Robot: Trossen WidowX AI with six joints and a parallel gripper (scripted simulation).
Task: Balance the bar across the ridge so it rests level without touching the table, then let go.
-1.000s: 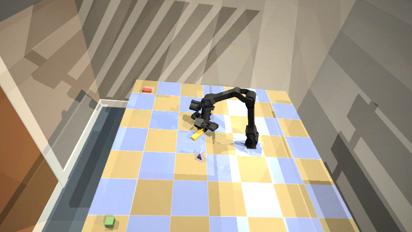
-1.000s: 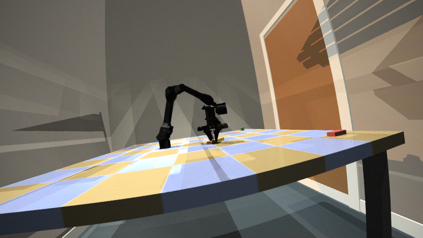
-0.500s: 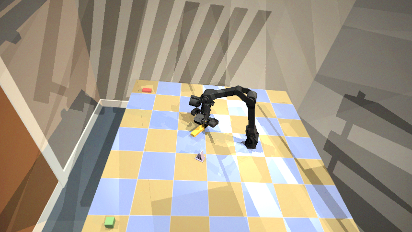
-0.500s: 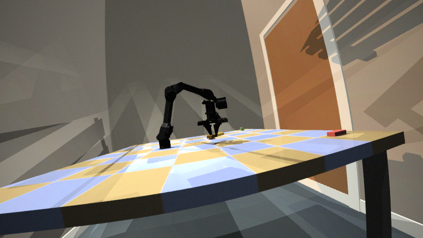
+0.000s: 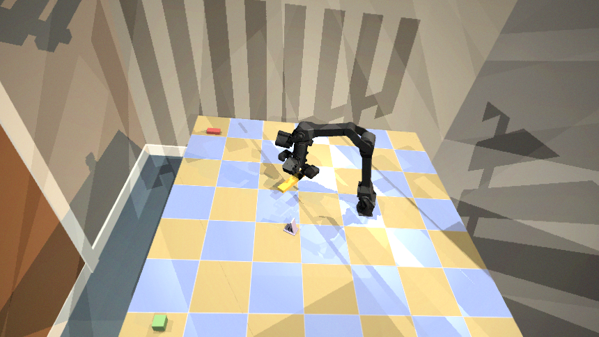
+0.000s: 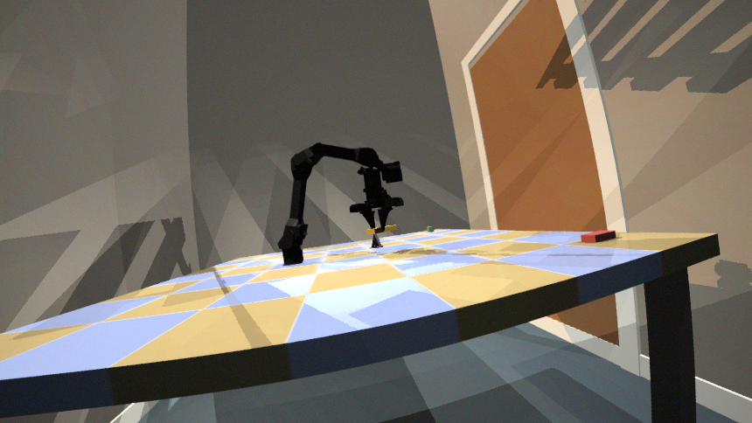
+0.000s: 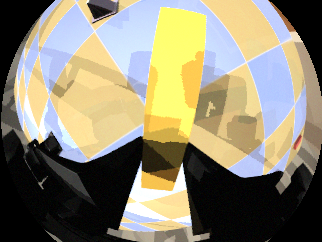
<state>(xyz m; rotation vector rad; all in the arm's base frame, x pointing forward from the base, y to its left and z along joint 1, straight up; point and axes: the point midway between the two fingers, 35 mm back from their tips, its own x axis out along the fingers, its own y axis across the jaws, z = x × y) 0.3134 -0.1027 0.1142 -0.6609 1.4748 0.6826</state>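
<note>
The bar is 2 cm ahead of my gripper tip and 2 cm to the left of it. Round my gripper tip: green block 43 cm ahead, 60 cm to the left, 6 cm below; red block 43 cm ahead, 40 cm to the right, 7 cm below.
</note>
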